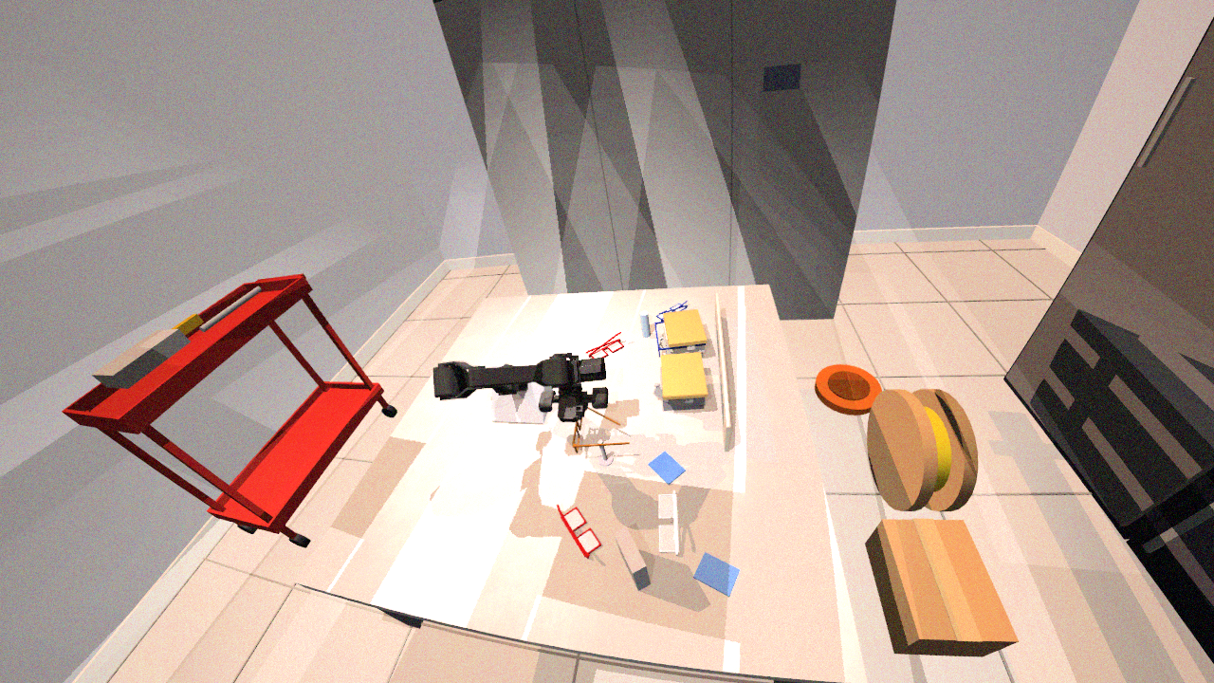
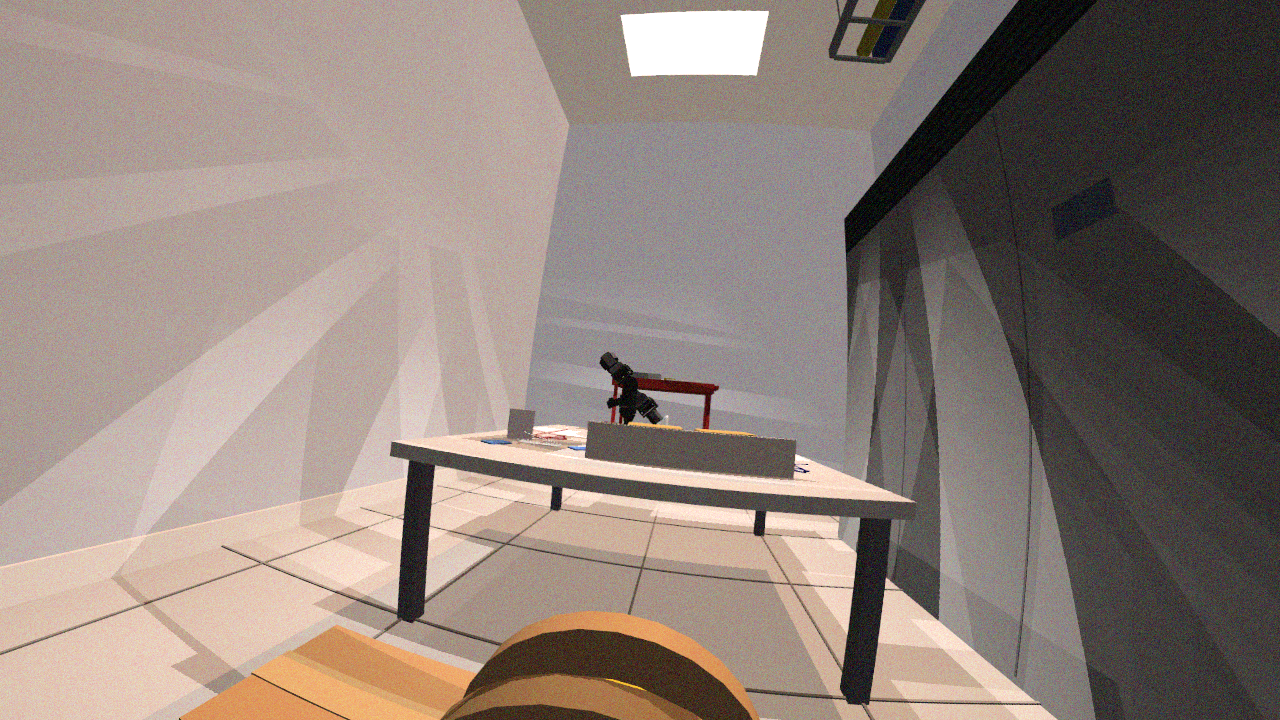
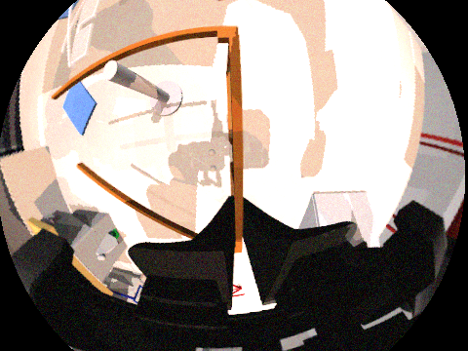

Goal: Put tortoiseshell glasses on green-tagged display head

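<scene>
Right now the small post is 70 mm ahead of my gripper tip, 100 mm to the right of it and 40 mm below it. The rest, counted from my gripper tip: thin upright board (420 mm ahead, 220 mm to the left, 10 mm below); then grey display head (270 mm ahead, 120 mm to the left); then grey block (170 mm ahead, 380 mm to the right).
</scene>
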